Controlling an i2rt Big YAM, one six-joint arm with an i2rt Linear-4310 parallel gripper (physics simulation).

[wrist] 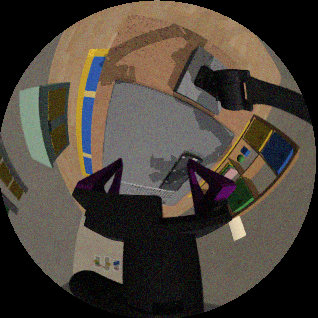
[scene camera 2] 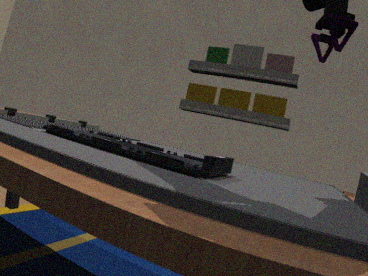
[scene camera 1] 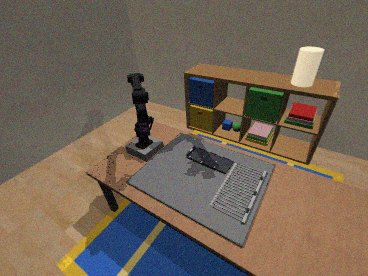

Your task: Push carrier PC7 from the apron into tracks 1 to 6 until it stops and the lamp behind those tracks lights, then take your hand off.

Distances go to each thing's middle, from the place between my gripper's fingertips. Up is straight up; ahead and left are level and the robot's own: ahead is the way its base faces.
Now: the carrier PC7 (scene camera 2: 189, 165) 300 mm ahead of my hand, 290 mm below it and 270 mm to the left of it.
